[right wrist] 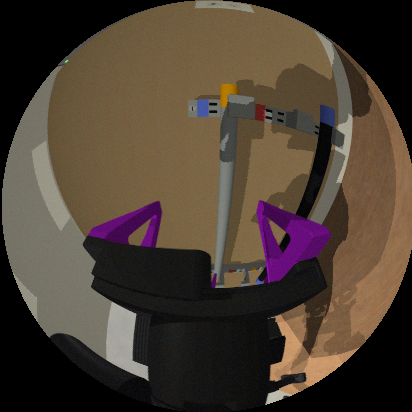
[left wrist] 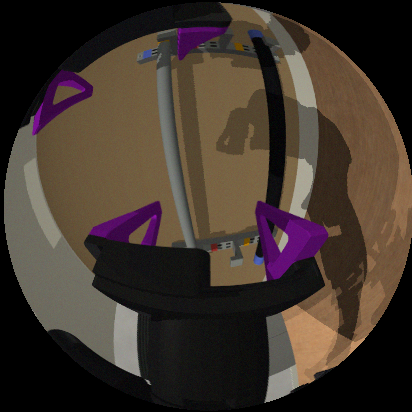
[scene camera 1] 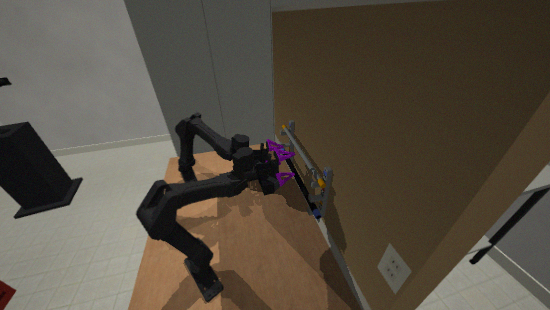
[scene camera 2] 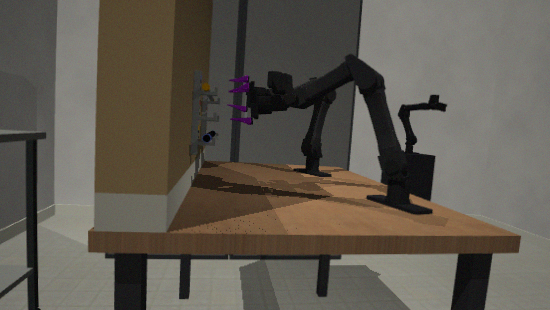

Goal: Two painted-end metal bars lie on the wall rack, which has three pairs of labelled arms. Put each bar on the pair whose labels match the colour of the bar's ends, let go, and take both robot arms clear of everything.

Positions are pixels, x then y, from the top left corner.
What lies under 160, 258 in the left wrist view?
My left gripper.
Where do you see a pale skirting strip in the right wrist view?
339, 160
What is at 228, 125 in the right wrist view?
A grey bar.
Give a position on a black bar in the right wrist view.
At 326, 120
